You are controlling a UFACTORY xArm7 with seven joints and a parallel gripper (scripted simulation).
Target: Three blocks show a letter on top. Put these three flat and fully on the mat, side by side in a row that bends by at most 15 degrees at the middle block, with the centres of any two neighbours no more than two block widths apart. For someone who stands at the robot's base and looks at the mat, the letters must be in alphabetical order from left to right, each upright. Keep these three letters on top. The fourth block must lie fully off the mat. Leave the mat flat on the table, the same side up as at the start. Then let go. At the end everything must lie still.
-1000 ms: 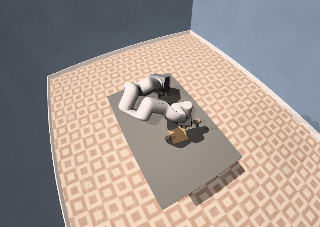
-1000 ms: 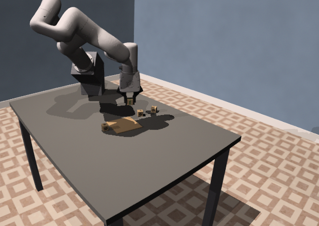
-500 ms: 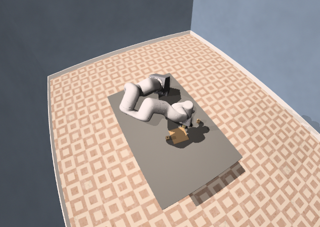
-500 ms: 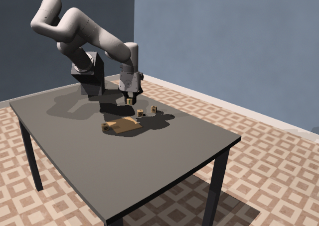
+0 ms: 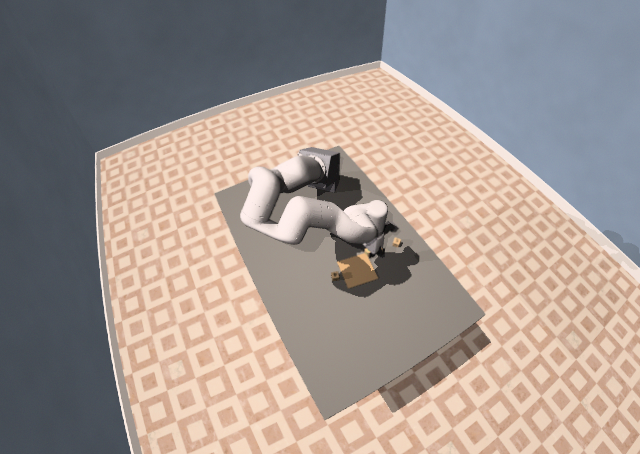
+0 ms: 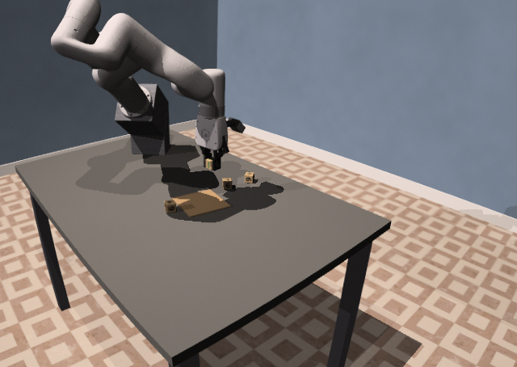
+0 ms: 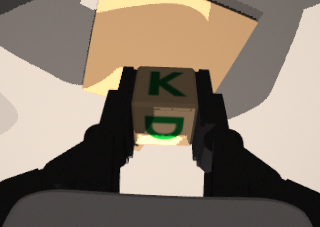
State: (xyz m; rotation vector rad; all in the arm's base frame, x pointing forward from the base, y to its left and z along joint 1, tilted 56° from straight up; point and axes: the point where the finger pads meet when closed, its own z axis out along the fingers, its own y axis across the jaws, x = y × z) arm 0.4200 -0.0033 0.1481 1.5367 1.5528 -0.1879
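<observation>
Right now my hand is 2 cm past the tan mat, 4 cm to the left of it and 13 cm above it.
</observation>
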